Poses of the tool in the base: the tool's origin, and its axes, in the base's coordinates. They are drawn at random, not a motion.
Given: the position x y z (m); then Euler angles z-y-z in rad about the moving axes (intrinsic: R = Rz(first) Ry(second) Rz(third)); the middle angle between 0 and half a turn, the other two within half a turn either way.
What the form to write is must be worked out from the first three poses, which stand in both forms.
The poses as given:
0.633, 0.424, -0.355, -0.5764, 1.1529, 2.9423
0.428, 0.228, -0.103, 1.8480, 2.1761, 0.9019
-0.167, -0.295, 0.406, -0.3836, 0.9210, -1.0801
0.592, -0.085, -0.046, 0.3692, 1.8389, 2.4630
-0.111, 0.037, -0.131, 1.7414, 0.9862, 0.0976
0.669, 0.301, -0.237, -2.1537, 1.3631, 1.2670
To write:
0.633, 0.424, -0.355, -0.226, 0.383, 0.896, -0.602, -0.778, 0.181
0.428, 0.228, -0.103, -0.658, -0.554, -0.510, -0.719, 0.260, 0.645
-0.167, -0.295, 0.406, -0.066, -0.925, -0.375, 0.671, 0.237, -0.702
0.592, -0.085, -0.046, -0.034, 0.660, 0.751, 0.436, -0.666, 0.605
-0.111, 0.037, -0.131, -0.189, 0.525, -0.830, -0.972, -0.222, 0.081
0.669, 0.301, -0.237, 0.763, -0.577, -0.293, 0.358, 0.000, 0.934

